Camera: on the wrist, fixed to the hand. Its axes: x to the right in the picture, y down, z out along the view.
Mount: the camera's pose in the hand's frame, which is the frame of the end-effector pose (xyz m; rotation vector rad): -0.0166 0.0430 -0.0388 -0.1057 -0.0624 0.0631
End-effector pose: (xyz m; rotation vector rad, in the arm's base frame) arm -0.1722 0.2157 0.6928 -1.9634 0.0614 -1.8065
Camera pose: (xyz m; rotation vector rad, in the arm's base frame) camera -0.1995 0.1713 0.6626 -2.0653 0.2003 -1.7328
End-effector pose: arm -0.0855 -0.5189 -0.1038 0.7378 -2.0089 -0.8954
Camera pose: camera -0.0522 -0.4944 -0.0600 0.5912 -2.0108 -0.9901
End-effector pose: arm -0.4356 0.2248 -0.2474 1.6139 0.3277 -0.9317
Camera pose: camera -0.4027 0.2532 -0.2056 1.4873 0.2768 -0.9001
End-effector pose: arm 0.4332 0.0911 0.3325 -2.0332 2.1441 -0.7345
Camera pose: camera 0.3805 0.1175 0.3451 -1.9985 2.2452 -0.5535
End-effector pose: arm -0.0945 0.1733 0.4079 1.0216 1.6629 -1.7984
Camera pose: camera -0.0436 0.2029 0.3950 0.9517 1.6509 -1.6667
